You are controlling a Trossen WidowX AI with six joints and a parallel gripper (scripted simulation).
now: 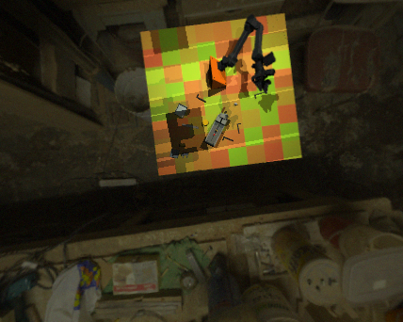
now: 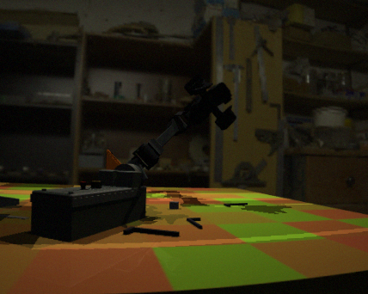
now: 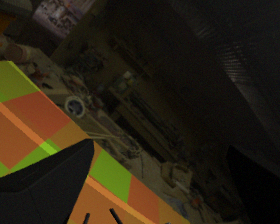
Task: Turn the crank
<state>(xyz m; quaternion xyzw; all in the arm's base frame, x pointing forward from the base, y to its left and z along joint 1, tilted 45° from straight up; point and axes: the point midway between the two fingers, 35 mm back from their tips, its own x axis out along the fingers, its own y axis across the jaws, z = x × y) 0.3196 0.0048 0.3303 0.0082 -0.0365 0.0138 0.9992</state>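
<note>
Right now the brown crank handle is 10 mm ahead of my gripper tip, 240 mm to the right of it and 260 mm below it. The rest, counted from my gripper tip: yellow disc: 80 mm ahead, 400 mm to the right, 320 mm below; then red pointer: 210 mm ahead, 340 mm to the right, 250 mm below; then small cube: 50 mm behind, 120 mm to the right, 320 mm below.
</note>
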